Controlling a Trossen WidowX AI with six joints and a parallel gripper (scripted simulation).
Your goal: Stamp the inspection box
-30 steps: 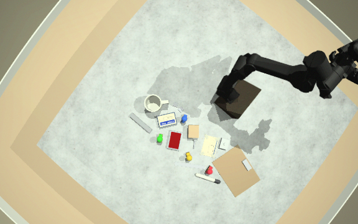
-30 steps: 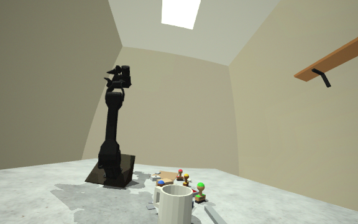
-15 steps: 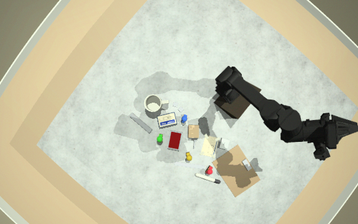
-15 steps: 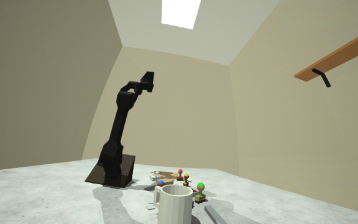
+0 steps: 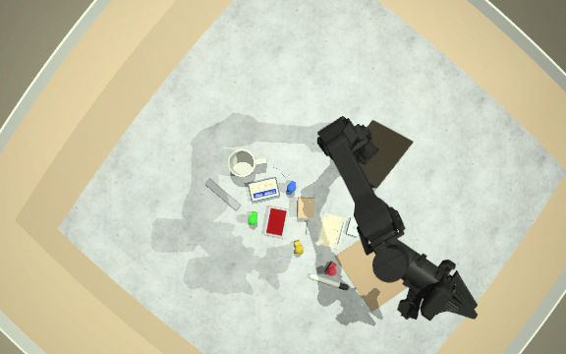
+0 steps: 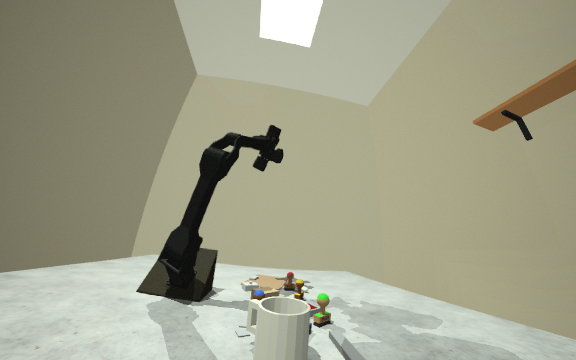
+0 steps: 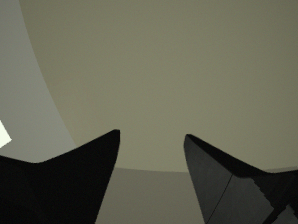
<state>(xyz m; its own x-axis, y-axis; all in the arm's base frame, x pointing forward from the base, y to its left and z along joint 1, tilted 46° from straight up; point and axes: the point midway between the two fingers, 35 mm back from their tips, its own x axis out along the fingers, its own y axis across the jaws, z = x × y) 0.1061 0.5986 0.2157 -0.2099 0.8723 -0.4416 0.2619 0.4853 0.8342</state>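
Right now my gripper tip is 23 cm short of the green-knobbed stamp, 39 cm to the left of it and 60 cm above it. Also, from my gripper tip: cream card: 9 cm ahead, 19 cm to the right, 63 cm below; marker: 20 cm ahead, 6 cm to the right, 61 cm below; red stamp: 17 cm ahead, 11 cm to the right, 60 cm below.
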